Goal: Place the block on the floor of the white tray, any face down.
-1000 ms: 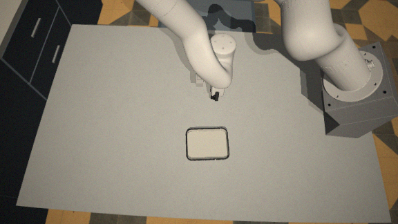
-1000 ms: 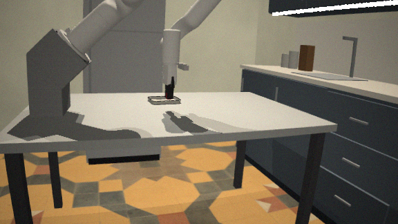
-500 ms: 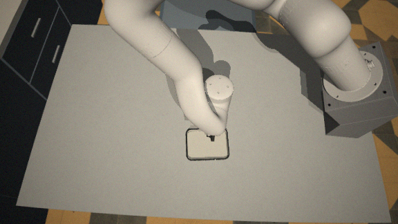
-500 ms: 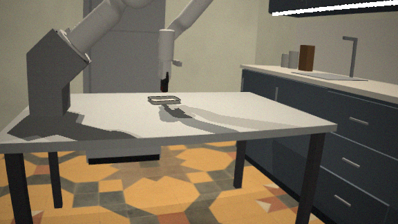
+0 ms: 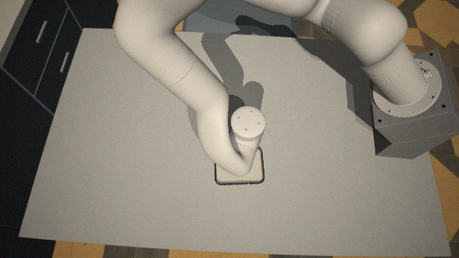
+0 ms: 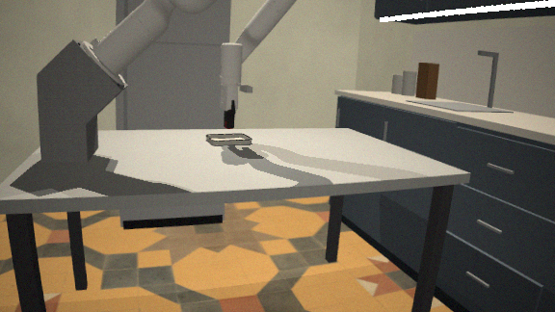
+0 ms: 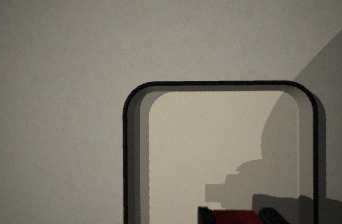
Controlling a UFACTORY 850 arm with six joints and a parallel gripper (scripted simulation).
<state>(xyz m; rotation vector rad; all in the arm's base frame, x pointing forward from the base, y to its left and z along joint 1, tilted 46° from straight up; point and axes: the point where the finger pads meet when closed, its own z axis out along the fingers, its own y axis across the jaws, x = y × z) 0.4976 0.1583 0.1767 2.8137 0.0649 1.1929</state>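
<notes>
Now: the white tray 70 mm below my hand. The rest, counted from my hand: red block 10 mm below.
</notes>
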